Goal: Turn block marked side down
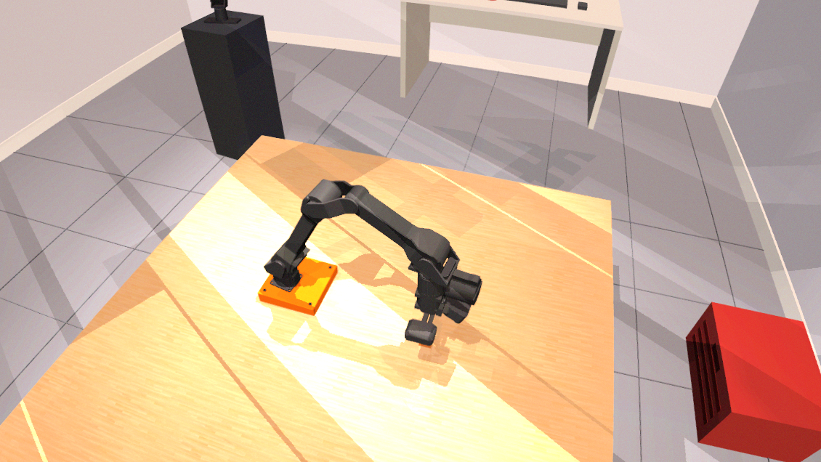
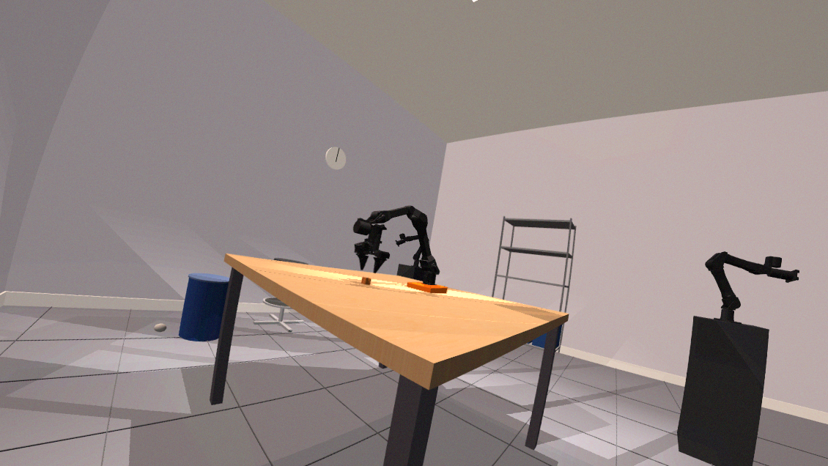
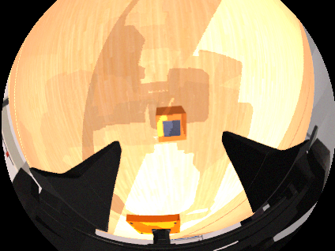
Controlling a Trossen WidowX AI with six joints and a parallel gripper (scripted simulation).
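Now: gripper tip 3 cm above the block.
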